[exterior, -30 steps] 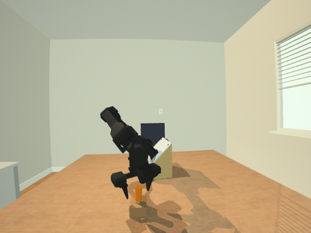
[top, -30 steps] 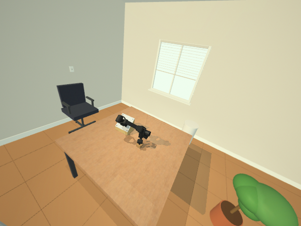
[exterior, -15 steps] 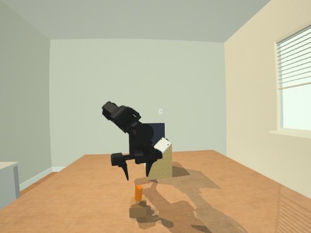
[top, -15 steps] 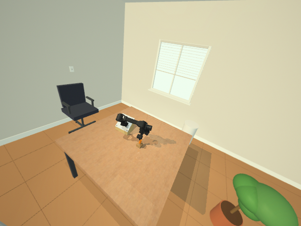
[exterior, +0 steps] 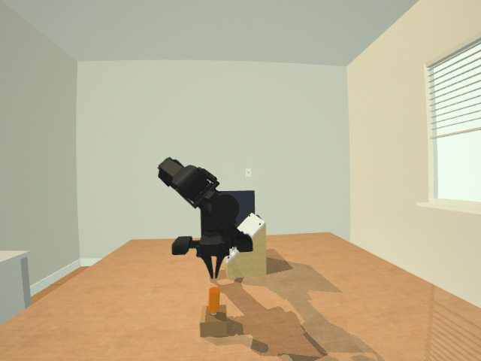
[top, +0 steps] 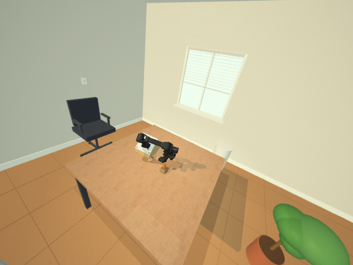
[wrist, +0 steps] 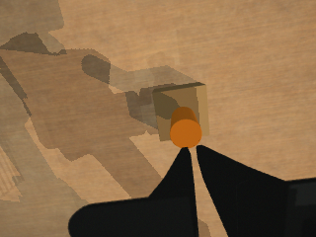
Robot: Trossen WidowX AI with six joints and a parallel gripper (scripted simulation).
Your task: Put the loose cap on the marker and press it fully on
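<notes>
Right now my gripper tip is 5 cm above the orange cap. From my gripper tip the other things lie so: holder block (11 cm below).
</notes>
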